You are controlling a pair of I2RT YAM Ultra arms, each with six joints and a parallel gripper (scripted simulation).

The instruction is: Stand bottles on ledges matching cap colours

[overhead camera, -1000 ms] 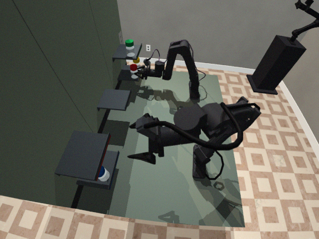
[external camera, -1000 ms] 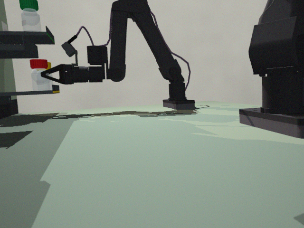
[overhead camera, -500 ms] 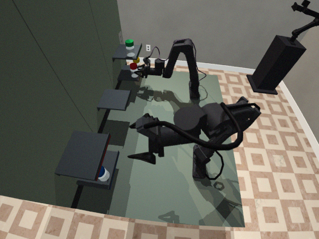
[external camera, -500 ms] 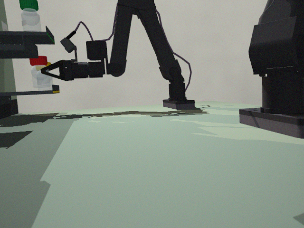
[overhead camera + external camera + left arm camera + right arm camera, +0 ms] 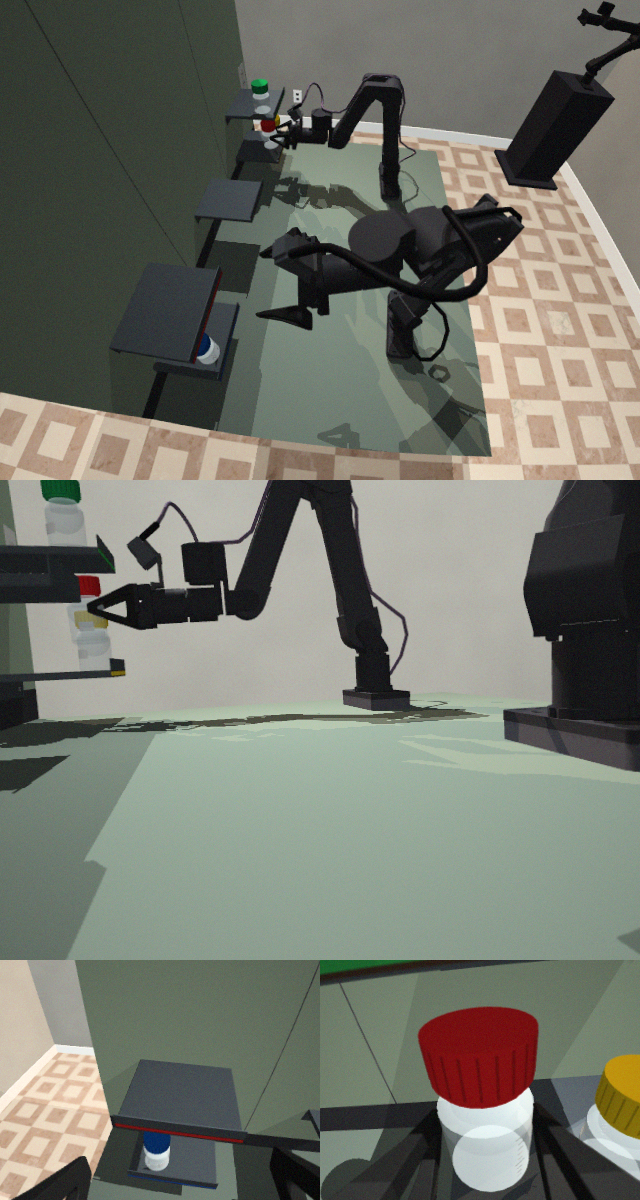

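My right hand is 100 mm to the left of the yellow-capped bottle, 50 mm above it and 20 mm short of it. The rest, counted from my right hand: blue-capped bottle 780 mm to the left, 50 mm below, 40 mm ahead; then red-capped bottle 10 mm below, 10 mm ahead; then green-capped bottle 140 mm above, 30 mm ahead.
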